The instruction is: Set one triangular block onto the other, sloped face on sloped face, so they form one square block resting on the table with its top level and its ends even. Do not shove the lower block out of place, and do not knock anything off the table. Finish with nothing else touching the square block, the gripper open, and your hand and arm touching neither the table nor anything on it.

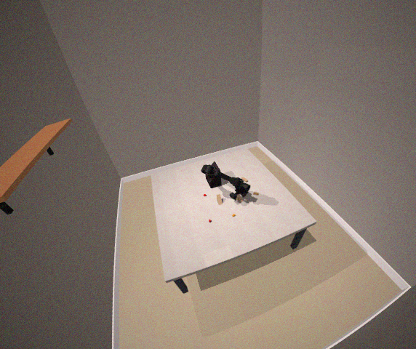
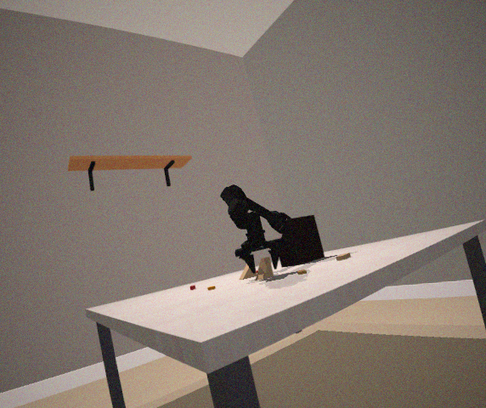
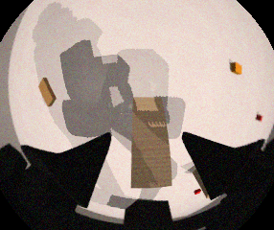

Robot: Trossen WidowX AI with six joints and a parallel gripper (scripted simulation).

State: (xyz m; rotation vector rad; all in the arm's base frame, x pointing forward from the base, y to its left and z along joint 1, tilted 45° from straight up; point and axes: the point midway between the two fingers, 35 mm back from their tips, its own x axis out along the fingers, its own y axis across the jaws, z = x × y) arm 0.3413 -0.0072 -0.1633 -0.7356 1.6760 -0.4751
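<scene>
Right now the triangular block is 1 cm behind my gripper tip. From my gripper tip the other things lie so: orange piece (14 cm ahead, 14 cm to the right, 2 cm below).
</scene>
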